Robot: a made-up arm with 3 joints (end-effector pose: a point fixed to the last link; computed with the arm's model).
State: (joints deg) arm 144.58 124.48 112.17
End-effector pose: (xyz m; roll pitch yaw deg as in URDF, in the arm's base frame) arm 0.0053 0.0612 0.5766 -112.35 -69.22 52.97
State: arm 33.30 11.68 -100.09
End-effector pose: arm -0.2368 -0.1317 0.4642 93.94 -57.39 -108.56
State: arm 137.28 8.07 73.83
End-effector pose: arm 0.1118 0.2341 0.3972 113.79 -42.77 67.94
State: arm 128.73 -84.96 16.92
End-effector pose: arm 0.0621 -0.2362 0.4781 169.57 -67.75 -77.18
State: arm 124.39 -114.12 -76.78
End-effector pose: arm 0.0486 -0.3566 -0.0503 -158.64 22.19 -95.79
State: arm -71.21 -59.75 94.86
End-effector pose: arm 0.0255 -0.3667 -0.0686 -150.48 14.58 -92.53
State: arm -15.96 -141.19 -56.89
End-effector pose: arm -0.0534 0.2734 0.4235 17.75 -45.33 127.26
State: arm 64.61 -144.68 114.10
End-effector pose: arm 0.1186 0.3875 -0.0059 -67.74 37.21 65.27
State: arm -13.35 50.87 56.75
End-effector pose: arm 0.0882 -0.1917 -0.1307 -12.04 45.68 -60.31
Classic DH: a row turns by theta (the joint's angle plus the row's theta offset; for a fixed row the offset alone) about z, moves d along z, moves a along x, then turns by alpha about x. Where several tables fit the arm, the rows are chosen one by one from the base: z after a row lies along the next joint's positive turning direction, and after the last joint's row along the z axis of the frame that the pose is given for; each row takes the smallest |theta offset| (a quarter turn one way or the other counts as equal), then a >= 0, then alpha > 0; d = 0 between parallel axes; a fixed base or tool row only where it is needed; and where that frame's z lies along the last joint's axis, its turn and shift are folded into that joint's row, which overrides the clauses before.
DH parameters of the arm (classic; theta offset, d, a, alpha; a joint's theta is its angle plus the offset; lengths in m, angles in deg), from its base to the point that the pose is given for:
base (fixed): 90 0.1209 0 90
joint 1: 0 -0.0198 0.0863 90
joint 2: -90 0.0106 0.0545 -90
joint 3: 0 -0.0517 -0.3915 -90
tool (fixed): 180 0.0892 0 0

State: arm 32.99 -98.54 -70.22
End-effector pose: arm 0.0322 -0.1374 0.4943 -160.06 -76.29 -102.24
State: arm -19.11 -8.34 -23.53
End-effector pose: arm 0.2537 0.1445 0.3116 -20.10 -19.49 15.78
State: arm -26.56 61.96 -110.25
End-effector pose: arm -0.1941 0.4172 0.2766 -162.82 -44.63 103.22
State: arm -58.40 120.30 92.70
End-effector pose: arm -0.0726 -0.2941 -0.1756 31.19 33.92 -88.36
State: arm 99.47 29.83 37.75
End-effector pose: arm 0.2231 0.1958 0.0394 116.71 16.69 44.27
